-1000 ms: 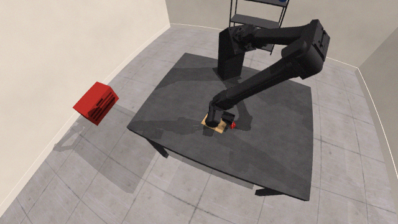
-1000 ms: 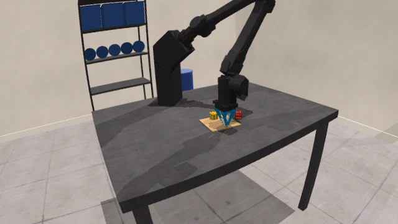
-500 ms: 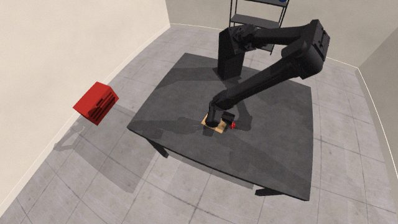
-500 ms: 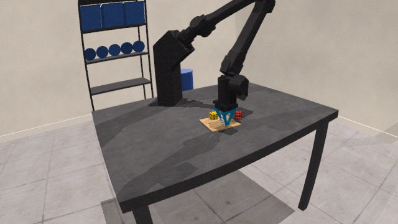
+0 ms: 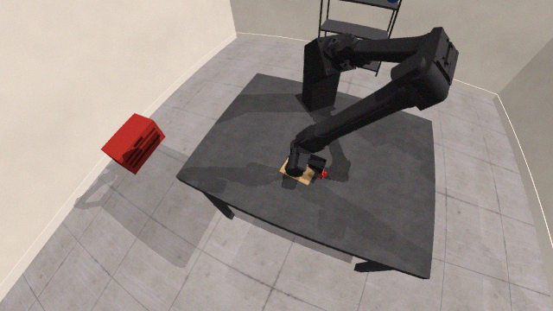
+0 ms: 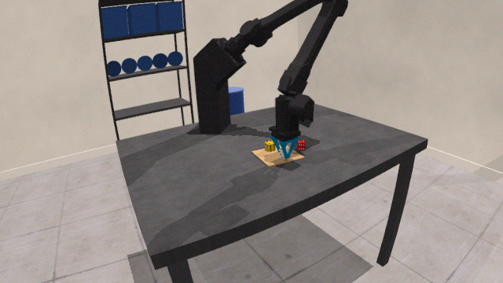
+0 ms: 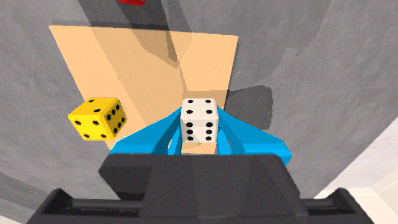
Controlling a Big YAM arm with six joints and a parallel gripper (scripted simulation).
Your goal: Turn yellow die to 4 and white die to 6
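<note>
Now: the white die right at my hand. The rest, counted from my hand: tan mat (40 mm behind, 20 mm below, 10 mm to the right); red die (90 mm to the left, 60 mm behind); yellow die (90 mm behind, 20 mm to the right).
</note>
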